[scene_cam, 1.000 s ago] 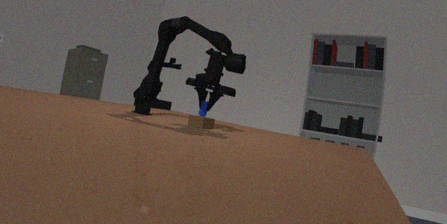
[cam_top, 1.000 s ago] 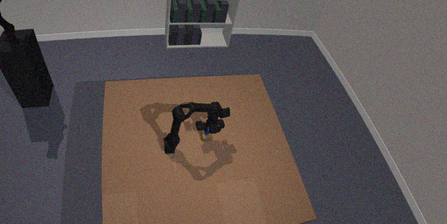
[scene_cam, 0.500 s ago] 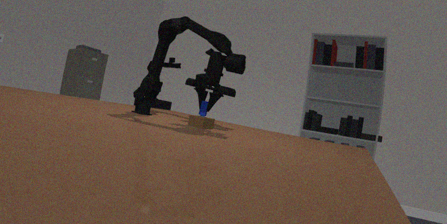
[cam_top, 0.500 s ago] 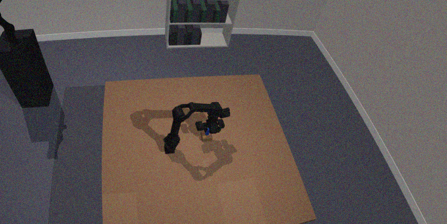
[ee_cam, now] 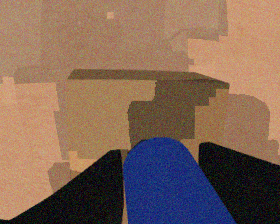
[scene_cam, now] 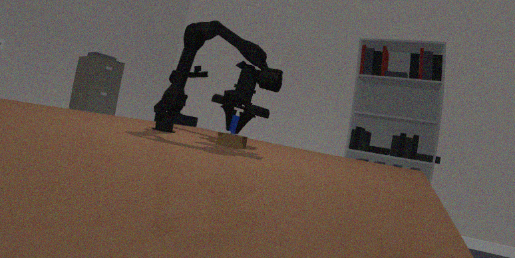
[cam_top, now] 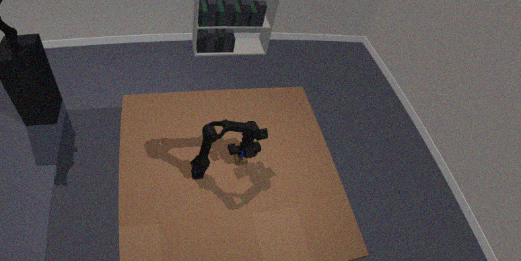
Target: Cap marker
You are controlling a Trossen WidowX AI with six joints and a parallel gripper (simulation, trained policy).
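Now: gripper tip 30 mm below the blue cap. Also, from my gripper tip: tan holder block 30 mm below.
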